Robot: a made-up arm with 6 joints.
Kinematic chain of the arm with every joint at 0, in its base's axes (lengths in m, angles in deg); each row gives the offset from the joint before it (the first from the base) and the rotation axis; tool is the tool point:
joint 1: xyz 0 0 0.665 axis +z
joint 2: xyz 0.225 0 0 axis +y
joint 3: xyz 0 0 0.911 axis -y
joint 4: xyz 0 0 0.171 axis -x
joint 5: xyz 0.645 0 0 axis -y
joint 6: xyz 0.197 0 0 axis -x
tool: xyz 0 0 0
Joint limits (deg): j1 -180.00..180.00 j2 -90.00..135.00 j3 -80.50..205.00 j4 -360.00..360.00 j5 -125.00..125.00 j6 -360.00..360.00
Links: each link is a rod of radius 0.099 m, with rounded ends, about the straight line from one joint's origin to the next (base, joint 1, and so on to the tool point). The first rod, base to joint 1, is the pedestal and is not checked.
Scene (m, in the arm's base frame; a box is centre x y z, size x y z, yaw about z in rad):
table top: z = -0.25
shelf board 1: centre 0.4 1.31 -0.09 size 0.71 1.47 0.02 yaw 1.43
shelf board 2: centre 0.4 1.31 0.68 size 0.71 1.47 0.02 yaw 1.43
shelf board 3: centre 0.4 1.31 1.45 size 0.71 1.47 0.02 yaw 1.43
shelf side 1: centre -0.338 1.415 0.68 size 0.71 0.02 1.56 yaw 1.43
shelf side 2: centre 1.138 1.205 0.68 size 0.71 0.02 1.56 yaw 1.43
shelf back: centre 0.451 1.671 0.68 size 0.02 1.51 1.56 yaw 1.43
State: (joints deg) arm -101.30 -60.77 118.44 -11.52 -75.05 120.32
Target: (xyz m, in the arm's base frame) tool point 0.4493 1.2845 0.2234
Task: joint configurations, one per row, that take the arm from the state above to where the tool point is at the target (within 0.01 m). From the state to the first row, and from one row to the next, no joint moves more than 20 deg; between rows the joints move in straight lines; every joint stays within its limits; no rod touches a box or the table.
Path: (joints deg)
1: -101.62 -52.34 135.80 -12.62 -80.54 120.32
2: -101.95 -43.90 153.16 -13.72 -86.03 120.32
3: -102.27 -35.47 170.52 -14.82 -91.53 120.32
4: -102.60 -27.03 187.88 -15.92 -97.02 120.32
5: -105.99 -37.02 188.00 -16.05 -81.32 120.32
6: -109.39 -47.00 188.12 -16.17 -65.62 120.32
7: -112.79 -56.99 188.24 -16.30 -49.92 120.32
8: -116.18 -66.97 188.36 -16.42 -34.22 120.32
9: -114.18 -72.73 171.04 -15.64 -34.69 120.32
10: -112.17 -78.49 153.72 -14.85 -35.16 120.32
11: -110.16 -84.24 136.41 -14.06 -35.64 120.32
12: -108.16 -90.00 119.09 -13.27 -36.11 120.32

